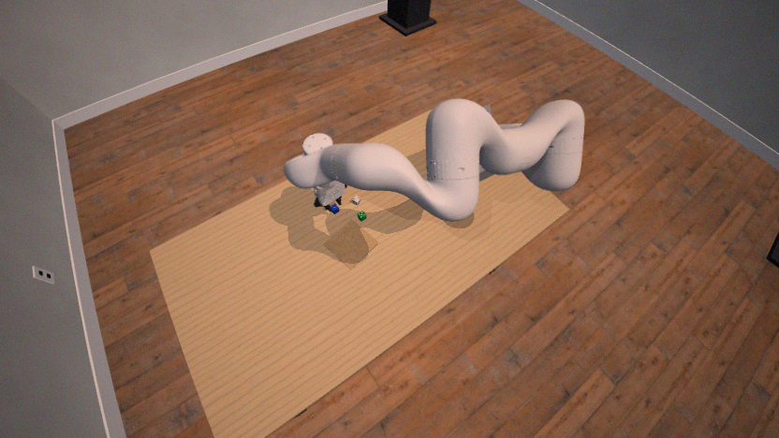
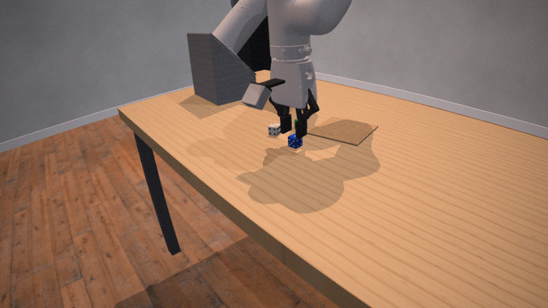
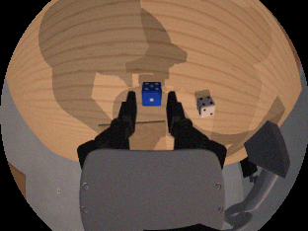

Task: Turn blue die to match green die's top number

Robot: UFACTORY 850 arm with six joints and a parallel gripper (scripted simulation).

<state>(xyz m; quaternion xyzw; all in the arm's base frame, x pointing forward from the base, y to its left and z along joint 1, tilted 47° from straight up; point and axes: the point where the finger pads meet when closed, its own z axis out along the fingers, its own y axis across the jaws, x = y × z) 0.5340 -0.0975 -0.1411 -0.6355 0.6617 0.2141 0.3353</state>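
My gripper is now 40 mm above the blue die. Also, from my hand: white die: 90 mm behind, 20 mm to the left, 40 mm below; then mat: 30 mm ahead, 150 mm to the left, 50 mm below; then green die: 60 mm behind, 90 mm to the left, 40 mm below.
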